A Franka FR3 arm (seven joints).
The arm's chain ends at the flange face. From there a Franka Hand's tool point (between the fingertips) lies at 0.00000 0.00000 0.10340 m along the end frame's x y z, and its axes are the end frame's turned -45 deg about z.
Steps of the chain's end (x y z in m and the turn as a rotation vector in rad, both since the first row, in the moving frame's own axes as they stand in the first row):
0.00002 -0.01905 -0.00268 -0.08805 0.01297 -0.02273
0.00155 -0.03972 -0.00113 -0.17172 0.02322 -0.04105
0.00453 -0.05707 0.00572 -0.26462 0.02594 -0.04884
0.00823 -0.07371 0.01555 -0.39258 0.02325 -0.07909
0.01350 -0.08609 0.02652 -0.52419 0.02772 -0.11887
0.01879 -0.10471 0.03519 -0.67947 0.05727 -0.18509
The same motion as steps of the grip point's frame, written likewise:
0.00809 -0.00602 -0.00309 -0.07143 -0.05309 -0.02273
0.01867 -0.01259 -0.00268 -0.13784 -0.10501 -0.04105
0.02683 -0.01574 0.00209 -0.20546 -0.16877 -0.04884
0.03284 -0.01565 0.00766 -0.29404 -0.26116 -0.07909
0.03819 -0.01079 0.01261 -0.39026 -0.35106 -0.11887
0.05031 -0.00722 0.01214 -0.52095 -0.43996 -0.18509

